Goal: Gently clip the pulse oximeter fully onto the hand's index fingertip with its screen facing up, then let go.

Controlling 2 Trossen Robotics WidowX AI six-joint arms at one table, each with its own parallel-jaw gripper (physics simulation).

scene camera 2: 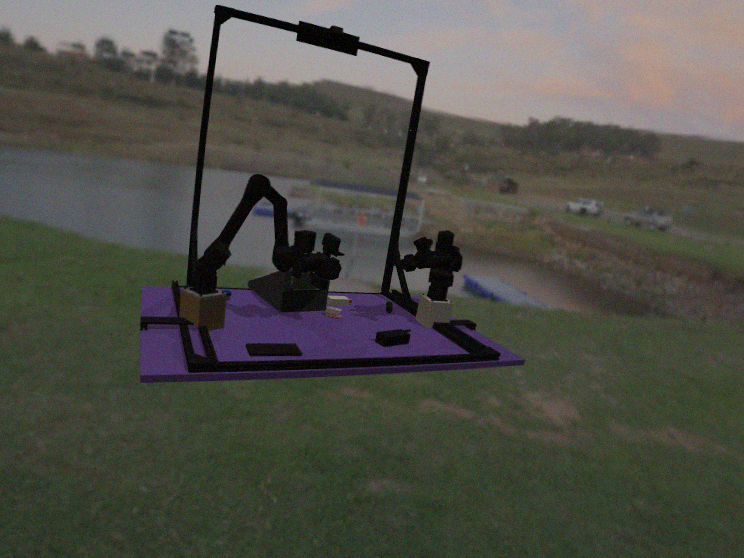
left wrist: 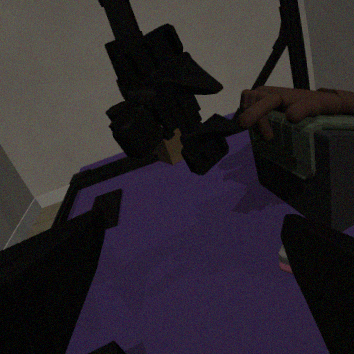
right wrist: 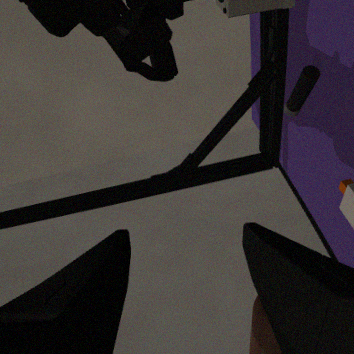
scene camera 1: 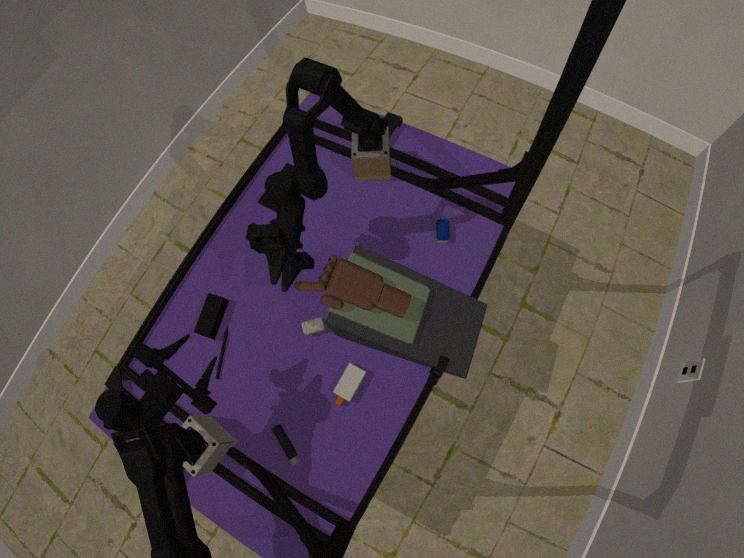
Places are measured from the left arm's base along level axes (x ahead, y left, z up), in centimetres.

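Pixels of known places: left gripper, between the fingertips: (scene camera 2: 396, 262) (left wrist: 194, 223) (scene camera 1: 203, 345); right gripper, between the fingertips: (scene camera 2: 341, 260) (left wrist: 228, 109) (right wrist: 186, 236) (scene camera 1: 279, 288); left arm's base, origin of its link: (scene camera 2: 436, 298) (scene camera 1: 191, 446); right arm's base, origin of its link: (scene camera 2: 203, 290) (scene camera 1: 370, 141).
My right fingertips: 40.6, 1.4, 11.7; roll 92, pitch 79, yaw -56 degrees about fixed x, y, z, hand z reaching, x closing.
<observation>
For each thing: its top centre in the pictures, then the offset to it from my right fingertips, as dx, dy, dz. "pt": a spot on its surface instead. Level surfaces: height alone.
- pulse oximeter, centre of its top: (scene camera 1: 312, 324) (scene camera 2: 334, 307) -1.1, -4.5, -18.9
- purple mat, height of its surface: dz -22.2
- green pad, a spot on its surface: (scene camera 1: 403, 327) pt +10.0, -23.7, -11.3
- black box, centre of its top: (scene camera 1: 208, 314) (scene camera 2: 393, 332) -15.7, +19.7, -18.7
- thin black pen, centre of its top: (scene camera 1: 221, 352) -21.0, +11.3, -21.3
- white box with an orange tip, centre of its top: (scene camera 1: 347, 385) (scene camera 2: 340, 297) -7.7, -20.2, -19.4
- black cylinder, centre of its top: (right wrist: 291, 94) (scene camera 1: 284, 445) -27.9, -16.9, -19.5
- small blue item, centre of its top: (scene camera 1: 443, 228) +38.5, -16.2, -19.0
- dark grey base, a spot on its surface: (scene camera 1: 453, 327) pt +17.6, -32.5, -17.0
The pulse oximeter (scene camera 1: 312, 326) (scene camera 2: 337, 306) lies loose on the purple mat (scene camera 1: 259, 343), just in front of the green pad (scene camera 1: 403, 327), below the thumb. A pink and grey corner of it shows in the left wrist view (left wrist: 285, 260). The brown hand (scene camera 1: 355, 285) (left wrist: 298, 102) rests on the pad, and its index finger (scene camera 1: 309, 286) is bare and points left. My right gripper (scene camera 1: 283, 274) (right wrist: 186, 236) is open and empty, right at the index fingertip. My left gripper (scene camera 1: 187, 360) (left wrist: 194, 223) is open and empty, far off at the mat's near left.
On the mat lie a black box (scene camera 1: 210, 316), a thin black pen (scene camera 1: 221, 351), a white box with an orange tip (scene camera 1: 349, 382) (right wrist: 348, 204), a black cylinder (scene camera 1: 286, 444) (right wrist: 302, 89) and a small blue item (scene camera 1: 443, 229). A dark grey base (scene camera 1: 453, 327) carries the pad. Black frame bars edge the mat.
</observation>
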